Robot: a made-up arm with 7 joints. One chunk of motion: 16 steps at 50 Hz.
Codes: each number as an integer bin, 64 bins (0 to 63) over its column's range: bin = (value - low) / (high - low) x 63, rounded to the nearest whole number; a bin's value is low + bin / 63 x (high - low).
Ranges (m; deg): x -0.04..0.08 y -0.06..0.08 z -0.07..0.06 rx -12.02..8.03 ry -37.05..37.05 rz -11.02..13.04
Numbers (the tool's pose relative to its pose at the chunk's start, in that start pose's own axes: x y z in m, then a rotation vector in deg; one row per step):
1: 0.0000 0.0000 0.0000 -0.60 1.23 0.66
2: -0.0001 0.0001 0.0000 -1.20 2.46 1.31
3: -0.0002 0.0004 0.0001 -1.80 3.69 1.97
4: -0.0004 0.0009 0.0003 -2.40 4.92 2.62
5: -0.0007 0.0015 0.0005 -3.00 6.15 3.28
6: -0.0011 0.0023 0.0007 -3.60 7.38 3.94
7: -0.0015 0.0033 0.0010 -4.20 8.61 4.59
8: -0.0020 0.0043 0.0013 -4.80 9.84 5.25
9: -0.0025 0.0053 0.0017 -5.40 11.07 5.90
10: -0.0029 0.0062 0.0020 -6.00 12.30 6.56
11: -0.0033 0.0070 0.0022 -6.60 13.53 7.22
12: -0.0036 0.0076 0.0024 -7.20 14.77 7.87
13: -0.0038 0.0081 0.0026 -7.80 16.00 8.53
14: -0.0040 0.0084 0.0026 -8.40 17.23 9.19
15: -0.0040 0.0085 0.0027 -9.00 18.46 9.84
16: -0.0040 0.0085 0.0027 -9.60 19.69 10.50
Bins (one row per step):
1: 21 27 34 36 33 31
2: 21 27 34 34 34 32
3: 21 27 34 32 35 34
4: 21 27 34 30 36 36
5: 21 28 34 28 37 37
6: 20 28 34 26 38 39
7: 20 28 34 25 39 41
8: 20 29 35 23 40 43
9: 20 29 35 21 41 44
10: 19 30 35 19 42 46
11: 19 30 35 17 43 48
12: 19 30 35 15 44 49
13: 19 31 35 13 45 51
14: 19 31 35 11 46 53
15: 19 31 35 9 47 55
16: 19 31 35 8 48 56

